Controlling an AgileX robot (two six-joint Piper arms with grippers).
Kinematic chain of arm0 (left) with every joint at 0, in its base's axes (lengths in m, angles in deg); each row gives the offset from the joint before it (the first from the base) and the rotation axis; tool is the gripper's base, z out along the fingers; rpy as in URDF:
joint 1: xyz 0 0 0.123 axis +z
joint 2: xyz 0 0 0 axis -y
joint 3: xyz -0.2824 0 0.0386 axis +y
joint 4: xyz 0.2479 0 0.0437 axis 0.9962 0 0.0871
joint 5: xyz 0 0 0 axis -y
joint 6: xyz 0.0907 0 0.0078 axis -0.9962 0 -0.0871
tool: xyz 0 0 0 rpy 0 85 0
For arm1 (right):
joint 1: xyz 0 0 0.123 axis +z
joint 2: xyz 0 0 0 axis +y
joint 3: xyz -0.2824 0 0.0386 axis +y
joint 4: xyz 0.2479 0 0.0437 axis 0.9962 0 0.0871
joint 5: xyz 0 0 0 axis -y
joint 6: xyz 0.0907 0 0.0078 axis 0.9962 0 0.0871
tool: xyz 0 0 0 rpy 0 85 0
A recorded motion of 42 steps. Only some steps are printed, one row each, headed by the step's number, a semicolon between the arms.
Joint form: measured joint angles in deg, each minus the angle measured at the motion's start. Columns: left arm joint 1, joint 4, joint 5, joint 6, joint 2, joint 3; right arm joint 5, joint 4, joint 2, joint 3, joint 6, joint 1.
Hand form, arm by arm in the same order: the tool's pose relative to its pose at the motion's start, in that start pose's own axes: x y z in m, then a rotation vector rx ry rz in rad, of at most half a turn. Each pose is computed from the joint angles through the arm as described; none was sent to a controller.
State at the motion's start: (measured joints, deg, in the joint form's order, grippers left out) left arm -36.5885 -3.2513 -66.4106 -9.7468 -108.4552 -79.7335; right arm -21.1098 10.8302 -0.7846 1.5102 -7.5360 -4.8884
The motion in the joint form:
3: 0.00 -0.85 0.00 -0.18 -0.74 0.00; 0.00 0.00 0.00 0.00 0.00 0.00
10: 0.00 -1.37 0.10 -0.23 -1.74 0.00; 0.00 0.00 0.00 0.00 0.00 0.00
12: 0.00 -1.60 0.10 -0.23 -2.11 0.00; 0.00 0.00 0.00 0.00 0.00 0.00
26: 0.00 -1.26 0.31 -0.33 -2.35 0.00; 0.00 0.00 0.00 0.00 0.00 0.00
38: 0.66 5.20 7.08 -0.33 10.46 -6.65; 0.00 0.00 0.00 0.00 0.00 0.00
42: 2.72 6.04 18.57 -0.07 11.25 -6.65; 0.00 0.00 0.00 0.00 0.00 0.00
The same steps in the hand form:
3: -0.0012 -0.0008 0.0047 0.0153 0.0104 -0.0036; 0.0000 0.0000 0.0000 0.0000 0.0000 0.0000
10: -0.0028 -0.0010 0.0111 0.0256 0.0245 -0.0075; 0.0000 0.0000 0.0000 0.0000 0.0000 0.0000
12: -0.0033 -0.0012 0.0134 0.0302 0.0303 -0.0096; 0.0000 0.0000 0.0000 0.0000 0.0000 0.0000
26: -0.0038 -0.0005 0.0150 0.0248 0.0317 -0.0056; 0.0000 0.0000 0.0000 0.0000 0.0000 0.0000
38: -0.0008 0.0066 -0.1006 -0.1528 -0.4020 0.0386; 0.0000 0.0000 0.0000 0.0000 0.0000 0.0000
42: -0.0113 0.0219 -0.1157 -0.2099 -0.6097 0.0138; 0.0000 0.0000 0.0000 0.0000 0.0000 0.0000

